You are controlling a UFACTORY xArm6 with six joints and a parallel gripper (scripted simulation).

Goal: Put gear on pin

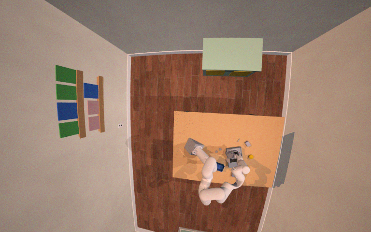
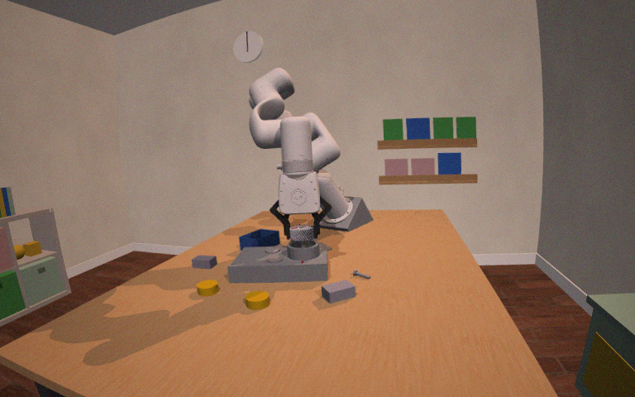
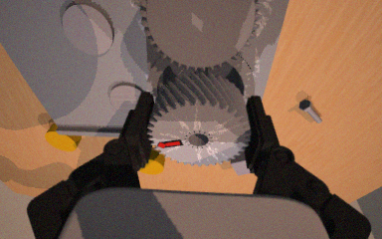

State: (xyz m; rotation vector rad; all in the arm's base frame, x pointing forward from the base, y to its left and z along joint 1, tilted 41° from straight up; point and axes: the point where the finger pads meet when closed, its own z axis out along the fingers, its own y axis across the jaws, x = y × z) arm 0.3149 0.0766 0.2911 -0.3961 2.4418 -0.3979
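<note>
The grey gear lies right at my hand. Also, from my hand: blue bin 210 mm to the right, 150 mm behind, 90 mm below; then small bolt 150 mm to the left, 90 mm below, 30 mm ahead; then flat grey disc 160 mm behind, 100 mm below, 20 mm to the left.
</note>
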